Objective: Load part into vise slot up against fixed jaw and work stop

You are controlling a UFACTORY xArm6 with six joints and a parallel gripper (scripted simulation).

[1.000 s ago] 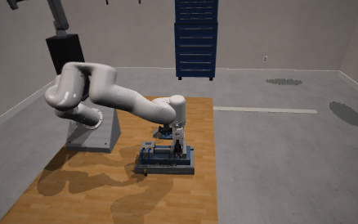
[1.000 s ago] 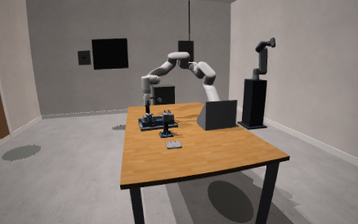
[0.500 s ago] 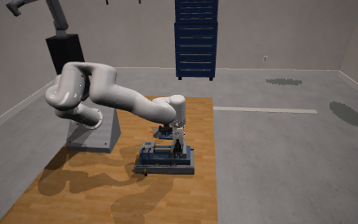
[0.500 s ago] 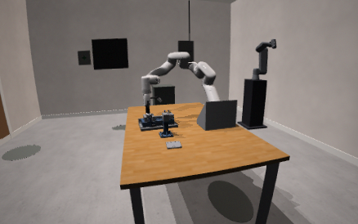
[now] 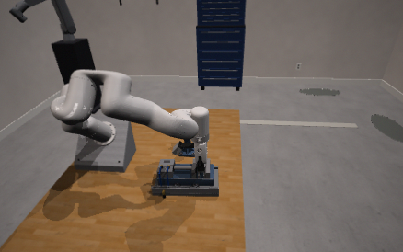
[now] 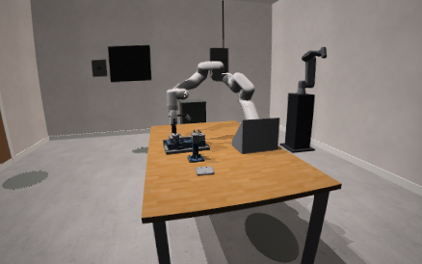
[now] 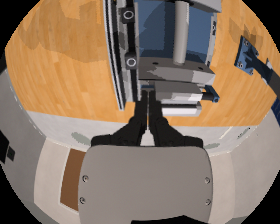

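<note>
My gripper is now 1 cm past the part, 4 cm to the right of it and 2 cm above it. Also, from my hand: air cylinder: 17 cm behind, 2 cm to the left, 4 cm below; air cylinder rod: 9 cm behind, 3 cm to the left, 4 cm below.
</note>
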